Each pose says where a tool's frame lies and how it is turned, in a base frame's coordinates. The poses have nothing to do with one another.
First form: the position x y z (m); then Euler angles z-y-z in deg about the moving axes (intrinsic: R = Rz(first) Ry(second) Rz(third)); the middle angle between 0 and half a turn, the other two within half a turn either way.
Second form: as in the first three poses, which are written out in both.
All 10 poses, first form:
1: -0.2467, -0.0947, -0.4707, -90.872, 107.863, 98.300
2: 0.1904, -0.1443, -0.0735, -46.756, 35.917, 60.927
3: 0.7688, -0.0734, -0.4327, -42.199, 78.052, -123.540
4: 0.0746, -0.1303, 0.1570, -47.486, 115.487, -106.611
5: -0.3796, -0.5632, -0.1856, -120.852, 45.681, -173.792
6: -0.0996, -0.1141, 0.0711, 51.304, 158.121, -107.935
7: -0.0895, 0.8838, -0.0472, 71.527, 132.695, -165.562
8: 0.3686, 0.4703, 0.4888, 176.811, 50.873, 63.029
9: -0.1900, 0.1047, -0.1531, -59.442, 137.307, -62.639
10: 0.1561, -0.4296, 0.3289, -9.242, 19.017, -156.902
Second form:
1: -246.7, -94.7, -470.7, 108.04, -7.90, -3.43
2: 190.4, -144.3, -73.5, 32.34, 16.56, 19.00
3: 768.8, -73.4, -432.7, -75.75, -32.72, -140.01
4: 74.6, -130.3, 157.0, -116.45, -14.95, -130.17
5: -379.6, -563.2, -185.6, -6.32, -45.34, 68.00
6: -99.6, -114.1, 71.1, -159.09, -6.59, -21.98
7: -89.5, 883.8, -47.2, -164.88, -45.38, 50.74
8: 368.6, 470.3, 488.8, 47.61, 20.60, -110.99
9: -190.0, 104.7, -153.1, -140.67, 18.16, -170.27
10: 156.1, -429.6, 328.9, -7.70, -17.44, -164.96
